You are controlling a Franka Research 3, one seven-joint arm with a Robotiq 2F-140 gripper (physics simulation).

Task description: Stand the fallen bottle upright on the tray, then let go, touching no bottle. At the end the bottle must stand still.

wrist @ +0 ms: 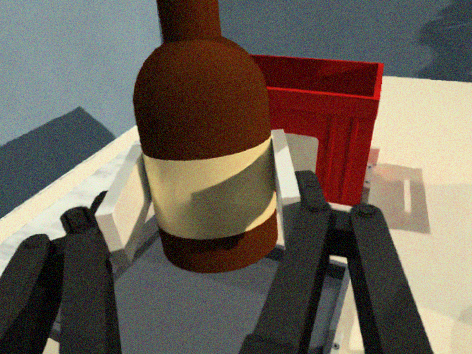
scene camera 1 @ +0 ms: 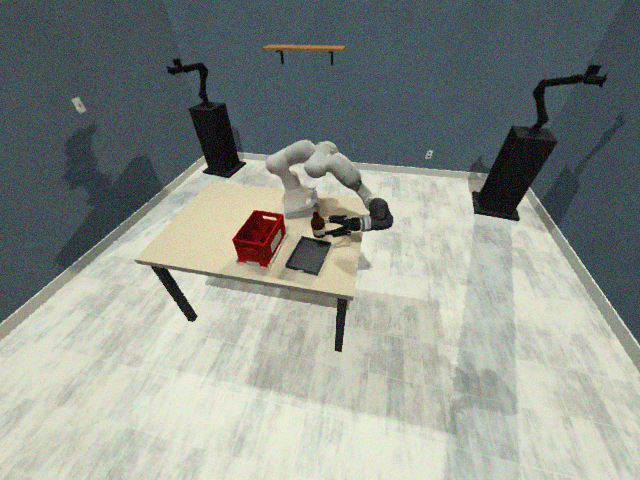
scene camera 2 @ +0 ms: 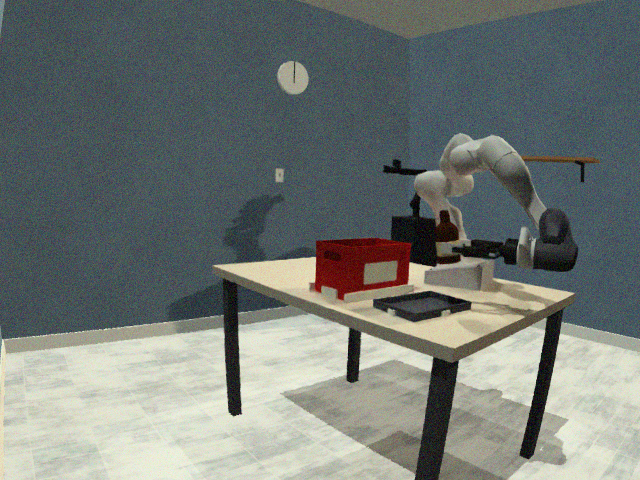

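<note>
A brown bottle (scene camera 1: pixel 317 223) (scene camera 2: pixel 446 232) (wrist: pixel 205 115) with a cream label is held upright, neck up, in the air above the table, behind the tray in scene camera 1. My gripper (scene camera 1: pixel 321 232) (scene camera 2: pixel 455 246) (wrist: pixel 210 159) reaches it sideways from the right and is shut on its label band, one pad on each side. The dark grey tray (scene camera 1: pixel 299 268) (scene camera 2: pixel 416 315) (wrist: pixel 336 302) lies on the table near the front edge. The bottle's base hangs higher than the tray in scene camera 2. In the wrist view the bottle and fingers hide part of the tray.
A red crate (scene camera 1: pixel 258 246) (scene camera 2: pixel 338 268) (wrist: pixel 350 120) stands on the table (scene camera 1: pixel 196 222) (scene camera 2: pixel 268 271) (wrist: pixel 430 125), left of the tray in scene camera 1. The arm's base (scene camera 1: pixel 299 204) is behind the bottle. A wall shelf (scene camera 1: pixel 305 48) (scene camera 2: pixel 560 159) is far back.
</note>
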